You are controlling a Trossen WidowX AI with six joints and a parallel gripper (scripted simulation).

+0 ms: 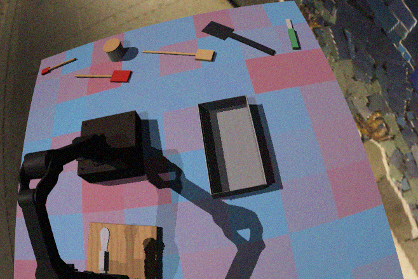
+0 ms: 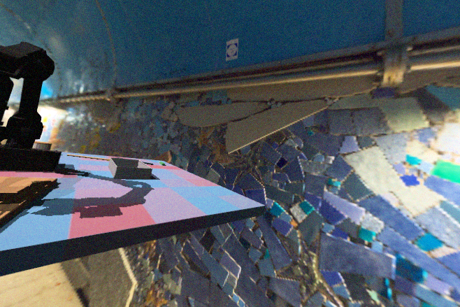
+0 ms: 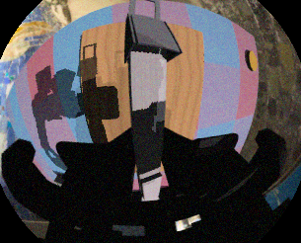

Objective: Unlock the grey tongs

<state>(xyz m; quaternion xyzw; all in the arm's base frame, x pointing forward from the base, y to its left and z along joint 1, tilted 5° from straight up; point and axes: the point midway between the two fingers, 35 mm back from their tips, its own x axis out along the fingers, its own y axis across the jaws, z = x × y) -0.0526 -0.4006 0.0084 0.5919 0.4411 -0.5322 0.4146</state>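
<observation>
Now: the wooden board 80 mm below my gripper tip and 10 mm to the left of it. Round my gripper tip: roasting tin 450 mm ahead, 330 mm to the left, 60 mm below; then black spatula 790 mm to the left, 620 mm ahead, 80 mm below; then red spatula 790 mm to the left, 80 mm below, 70 mm ahead.
</observation>
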